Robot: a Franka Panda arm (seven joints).
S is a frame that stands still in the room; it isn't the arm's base.
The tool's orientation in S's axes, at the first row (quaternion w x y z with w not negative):
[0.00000, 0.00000, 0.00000, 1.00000]
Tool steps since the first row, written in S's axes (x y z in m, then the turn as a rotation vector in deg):
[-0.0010, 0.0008, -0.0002, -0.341, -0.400, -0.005]
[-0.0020, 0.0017, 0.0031, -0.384, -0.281, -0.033]
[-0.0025, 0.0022, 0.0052, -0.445, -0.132, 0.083]
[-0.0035, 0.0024, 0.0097, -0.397, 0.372, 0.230]
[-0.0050, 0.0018, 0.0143, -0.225, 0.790, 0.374]
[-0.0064, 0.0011, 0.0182, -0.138, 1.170, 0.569]
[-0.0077, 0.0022, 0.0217, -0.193, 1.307, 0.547]
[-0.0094, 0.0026, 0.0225, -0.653, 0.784, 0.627]
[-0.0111, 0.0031, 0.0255, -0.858, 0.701, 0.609]
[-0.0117, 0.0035, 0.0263, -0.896, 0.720, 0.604]
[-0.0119, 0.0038, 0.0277, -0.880, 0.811, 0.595]
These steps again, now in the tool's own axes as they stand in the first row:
[0.0010, -0.0008, -0.0002, 0.341, 0.400, -0.005]
[0.0020, -0.0017, 0.0031, 0.384, 0.281, -0.033]
[0.0025, -0.0022, 0.0052, 0.445, 0.132, 0.083]
[0.0035, -0.0024, 0.0097, 0.397, -0.372, 0.230]
[0.0050, -0.0018, 0.0143, 0.225, -0.790, 0.374]
[0.0064, -0.0011, 0.0182, 0.138, -1.170, 0.569]
[0.0077, -0.0022, 0.0217, 0.193, -1.307, 0.547]
[0.0094, -0.0026, 0.0225, 0.653, -0.784, 0.627]
[0.0111, -0.0031, 0.0255, 0.858, -0.701, 0.609]
[0.0117, -0.0035, 0.0263, 0.896, -0.720, 0.604]
[0.0119, -0.0038, 0.0277, 0.880, -0.811, 0.595]

